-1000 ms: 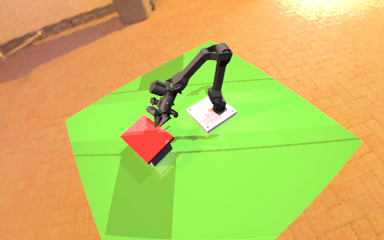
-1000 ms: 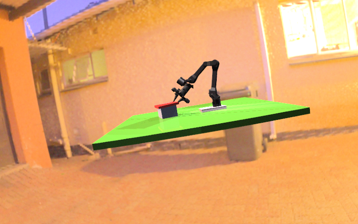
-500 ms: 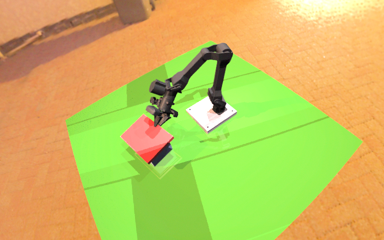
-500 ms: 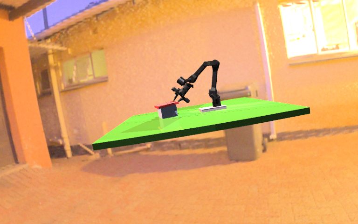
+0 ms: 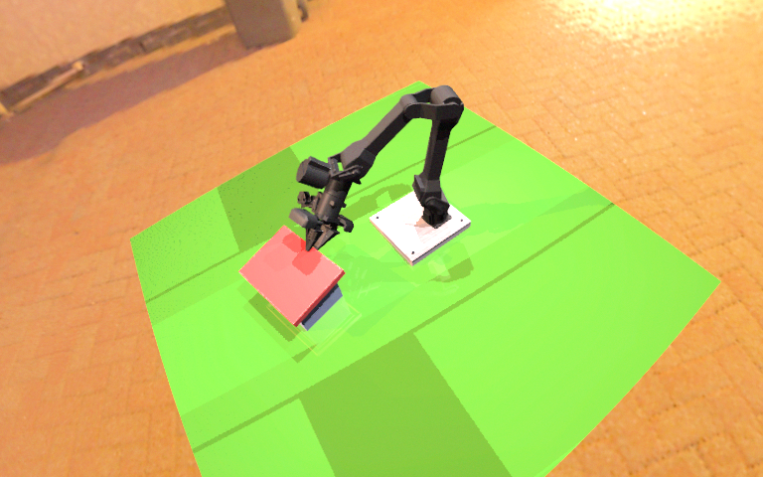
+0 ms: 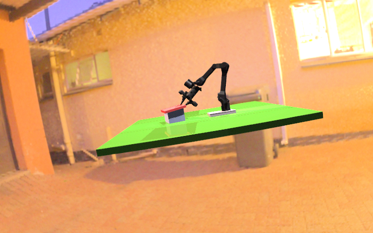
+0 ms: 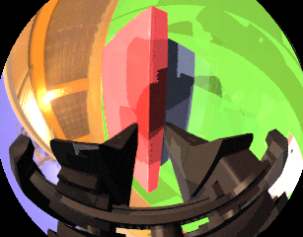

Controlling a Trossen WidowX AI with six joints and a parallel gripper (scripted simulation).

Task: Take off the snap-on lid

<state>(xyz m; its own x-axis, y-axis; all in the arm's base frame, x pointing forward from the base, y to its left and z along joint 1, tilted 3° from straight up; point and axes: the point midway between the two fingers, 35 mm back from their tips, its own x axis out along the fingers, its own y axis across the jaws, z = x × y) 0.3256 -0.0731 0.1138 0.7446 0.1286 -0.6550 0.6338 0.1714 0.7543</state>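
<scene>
The red lid lies 7 cm ahead of my gripper tip and 1 cm to the left of it. Round my gripper tip: storage box 7 cm ahead, 6 cm below, 1 cm to the left.
</scene>
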